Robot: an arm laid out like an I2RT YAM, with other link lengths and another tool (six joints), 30 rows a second.
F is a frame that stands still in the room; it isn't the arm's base.
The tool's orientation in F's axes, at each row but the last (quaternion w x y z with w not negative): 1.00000, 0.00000, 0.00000, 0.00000; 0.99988, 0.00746, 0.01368, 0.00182; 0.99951, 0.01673, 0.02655, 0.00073; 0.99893, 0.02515, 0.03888, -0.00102; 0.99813, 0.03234, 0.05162, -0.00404; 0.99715, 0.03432, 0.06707, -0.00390
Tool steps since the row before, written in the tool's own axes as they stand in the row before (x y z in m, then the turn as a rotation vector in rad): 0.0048, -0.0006, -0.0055, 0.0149, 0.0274, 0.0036; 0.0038, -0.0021, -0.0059, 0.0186, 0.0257, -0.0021; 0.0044, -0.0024, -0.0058, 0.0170, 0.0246, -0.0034; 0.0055, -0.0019, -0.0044, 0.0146, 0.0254, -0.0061; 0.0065, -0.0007, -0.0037, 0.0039, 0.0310, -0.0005; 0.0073, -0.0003, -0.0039, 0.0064, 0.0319, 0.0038
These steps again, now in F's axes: 0.0048, -0.0006, -0.0055, 0.0149, 0.0274, 0.0036; 0.0036, -0.0020, -0.0060, 0.0184, 0.0258, -0.0022; 0.0041, -0.0022, -0.0061, 0.0168, 0.0247, -0.0035; 0.0051, -0.0017, -0.0049, 0.0142, 0.0257, -0.0059; 0.0061, -0.0005, -0.0044, 0.0042, 0.0309, 0.0011; 0.0067, -0.0001, -0.0049, 0.0072, 0.0315, 0.0051
